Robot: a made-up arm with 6 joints. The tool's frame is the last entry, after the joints. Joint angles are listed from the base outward. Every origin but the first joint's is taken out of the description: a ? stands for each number. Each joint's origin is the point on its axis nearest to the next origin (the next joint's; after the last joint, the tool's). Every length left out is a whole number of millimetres.
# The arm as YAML. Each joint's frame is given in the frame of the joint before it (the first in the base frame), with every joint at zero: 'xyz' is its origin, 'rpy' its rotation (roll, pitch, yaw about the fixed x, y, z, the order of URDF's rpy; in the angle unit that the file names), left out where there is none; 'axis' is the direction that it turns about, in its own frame. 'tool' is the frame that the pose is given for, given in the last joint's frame.
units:
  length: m
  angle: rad
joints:
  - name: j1
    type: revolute
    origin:
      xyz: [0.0, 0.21, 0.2]
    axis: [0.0, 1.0, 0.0]
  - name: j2
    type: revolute
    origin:
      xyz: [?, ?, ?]
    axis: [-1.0, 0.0, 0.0]
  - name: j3
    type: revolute
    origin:
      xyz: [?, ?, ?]
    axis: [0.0, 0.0, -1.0]
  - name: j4
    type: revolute
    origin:
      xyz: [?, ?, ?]
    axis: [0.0, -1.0, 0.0]
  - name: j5
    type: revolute
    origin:
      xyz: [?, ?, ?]
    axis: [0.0, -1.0, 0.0]
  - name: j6
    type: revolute
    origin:
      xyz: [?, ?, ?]
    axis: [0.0, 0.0, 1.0]
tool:
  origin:
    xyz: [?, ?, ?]
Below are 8 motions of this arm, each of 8 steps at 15 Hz.
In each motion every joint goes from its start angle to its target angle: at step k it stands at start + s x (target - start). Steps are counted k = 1, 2, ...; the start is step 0. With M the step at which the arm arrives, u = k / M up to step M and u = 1 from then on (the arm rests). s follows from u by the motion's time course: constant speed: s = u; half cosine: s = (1 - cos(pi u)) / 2; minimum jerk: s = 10 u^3 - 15 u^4 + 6 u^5.
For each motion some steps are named. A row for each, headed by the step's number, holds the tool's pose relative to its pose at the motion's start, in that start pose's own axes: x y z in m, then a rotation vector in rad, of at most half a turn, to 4 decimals.
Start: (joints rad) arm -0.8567 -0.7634 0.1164 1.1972 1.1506 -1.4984
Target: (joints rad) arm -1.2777 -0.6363 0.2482 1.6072 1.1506 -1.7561
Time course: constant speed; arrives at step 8
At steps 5, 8:
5: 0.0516 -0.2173 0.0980 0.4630 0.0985 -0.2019
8: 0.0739 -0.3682 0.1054 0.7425 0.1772 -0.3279

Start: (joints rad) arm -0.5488 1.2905 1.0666 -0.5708 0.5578 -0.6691
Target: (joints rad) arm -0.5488 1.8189 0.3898 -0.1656 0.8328 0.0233
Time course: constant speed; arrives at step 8
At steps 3, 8:
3: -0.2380 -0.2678 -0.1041 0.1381 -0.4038 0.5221
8: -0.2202 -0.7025 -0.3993 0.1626 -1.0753 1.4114

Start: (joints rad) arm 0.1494 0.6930 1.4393 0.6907 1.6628 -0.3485
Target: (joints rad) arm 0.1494 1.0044 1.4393 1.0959 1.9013 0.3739
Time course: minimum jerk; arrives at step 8
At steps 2, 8:
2: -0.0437 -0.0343 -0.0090 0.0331 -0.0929 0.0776
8: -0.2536 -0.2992 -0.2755 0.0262 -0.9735 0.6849

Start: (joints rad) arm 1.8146 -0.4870 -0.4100 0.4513 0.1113 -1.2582
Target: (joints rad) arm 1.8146 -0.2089 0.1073 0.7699 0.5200 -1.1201
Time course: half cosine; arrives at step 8
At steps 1, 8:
1: -0.0115 -0.0032 -0.0064 0.0165 -0.0253 -0.0059
8: -0.2759 -0.0874 -0.3717 0.3966 -0.7936 0.0407

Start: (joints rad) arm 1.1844 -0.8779 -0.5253 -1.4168 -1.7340 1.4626
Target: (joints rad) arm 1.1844 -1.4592 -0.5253 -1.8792 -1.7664 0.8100
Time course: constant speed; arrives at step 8
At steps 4, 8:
4: 0.1820 0.0550 0.0347 0.0301 0.2683 -0.3576
8: 0.3961 0.0834 0.0004 -0.0301 0.5345 -0.7647

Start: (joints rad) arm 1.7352 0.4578 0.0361 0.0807 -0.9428 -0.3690
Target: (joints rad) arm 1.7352 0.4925 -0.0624 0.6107 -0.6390 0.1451
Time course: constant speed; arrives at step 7
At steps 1, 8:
1: -0.0650 -0.0364 -0.0351 0.0261 -0.1172 0.0796
8: -0.2987 -0.2581 -0.3872 0.0178 -0.8475 0.5595

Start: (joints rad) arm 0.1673 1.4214 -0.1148 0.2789 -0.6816 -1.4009
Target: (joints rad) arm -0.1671 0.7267 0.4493 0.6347 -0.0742 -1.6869
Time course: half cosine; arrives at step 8
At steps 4, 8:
4: 0.2408 -0.1741 0.1314 0.5552 0.3706 -0.5182
8: 0.3918 -0.3554 0.1067 0.9486 0.6759 -1.1833

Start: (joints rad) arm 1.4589 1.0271 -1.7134 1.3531 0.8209 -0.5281
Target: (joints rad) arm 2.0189 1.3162 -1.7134 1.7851 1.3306 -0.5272
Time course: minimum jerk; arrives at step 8
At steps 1, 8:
1: 0.0005 -0.0028 0.0003 0.0085 -0.0080 -0.0087
8: 0.0168 -0.0785 -0.0852 0.3550 -0.5658 -0.5861

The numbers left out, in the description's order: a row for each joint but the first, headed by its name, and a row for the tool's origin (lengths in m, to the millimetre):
j2: 0.05 0.0 -0.02
j3: 0.0 -0.13 -0.06
j4: -0.03 0.24 0.0
j5: 0.02 0.0 0.15
j6: 0.06 0.0 0.44
tool: -0.25 0.09 0.0

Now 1 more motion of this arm.
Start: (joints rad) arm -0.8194 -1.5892 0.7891 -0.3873 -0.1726 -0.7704
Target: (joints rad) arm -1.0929 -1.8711 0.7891 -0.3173 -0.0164 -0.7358
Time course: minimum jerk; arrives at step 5
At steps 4, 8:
4: -0.0650 -0.0862 -0.0107 0.0199 0.0233 0.3311
8: -0.0672 -0.0911 -0.0113 0.0205 0.0264 0.3501

